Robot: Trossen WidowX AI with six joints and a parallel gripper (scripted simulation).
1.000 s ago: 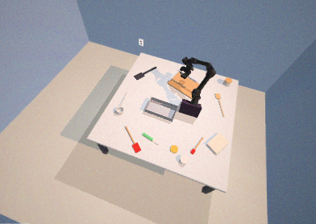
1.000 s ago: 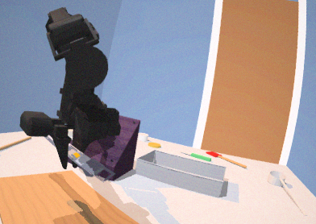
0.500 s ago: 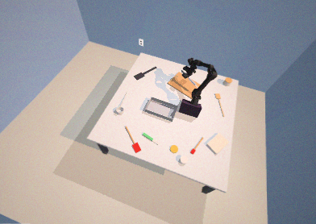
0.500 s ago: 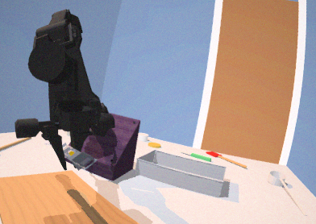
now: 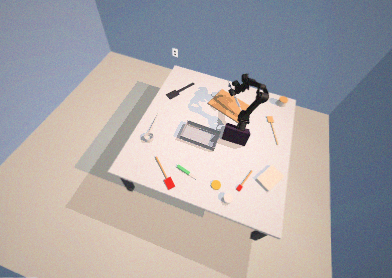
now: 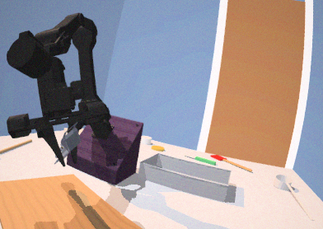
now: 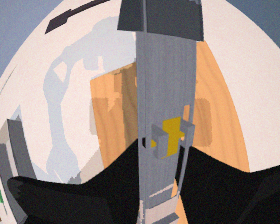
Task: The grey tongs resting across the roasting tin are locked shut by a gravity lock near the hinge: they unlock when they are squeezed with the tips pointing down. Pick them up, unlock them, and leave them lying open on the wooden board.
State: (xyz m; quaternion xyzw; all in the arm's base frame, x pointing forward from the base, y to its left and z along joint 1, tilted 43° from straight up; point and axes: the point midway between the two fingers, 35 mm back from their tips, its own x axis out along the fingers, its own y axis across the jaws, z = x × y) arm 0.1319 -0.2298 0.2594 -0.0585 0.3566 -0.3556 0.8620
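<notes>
Now: gripper tip 10 mm to the left of the yellow lock piece and 40 mm below it. The rest, counted from my gripper tip: black spatula: 490 mm ahead, 10 mm to the right, 140 mm below; wooden board: 20 mm behind, 20 mm to the left, 130 mm below; grey roasting tin: 160 mm ahead, 440 mm to the left, 110 mm below.
</notes>
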